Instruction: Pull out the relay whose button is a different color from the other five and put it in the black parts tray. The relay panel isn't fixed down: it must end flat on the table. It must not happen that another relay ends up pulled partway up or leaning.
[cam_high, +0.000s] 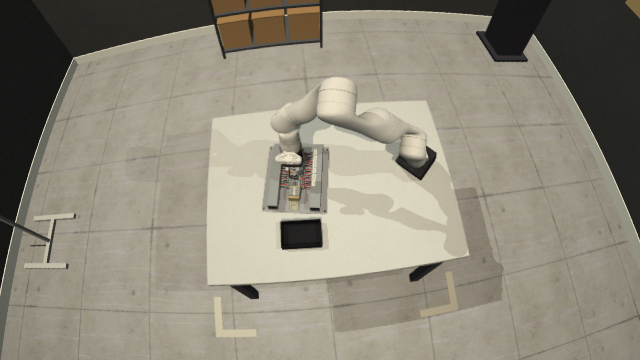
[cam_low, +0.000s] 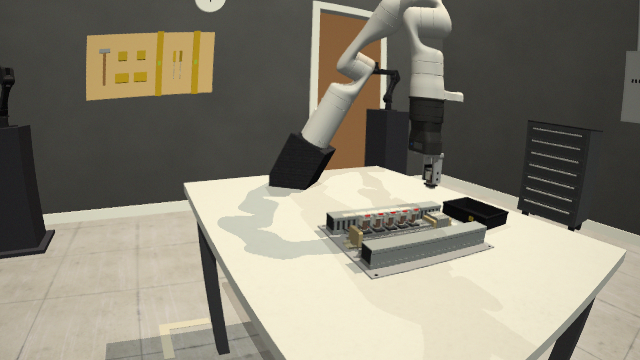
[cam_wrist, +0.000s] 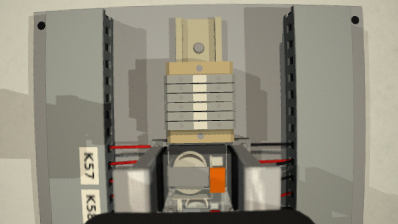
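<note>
My hand is 210 mm to the right of the black parts tray, 130 mm above it and 10 mm short of it. The rest, counted from my hand: relay panel: 120 mm below, 50 mm to the right, 10 mm behind; then clear relay: 10 mm below.
</note>
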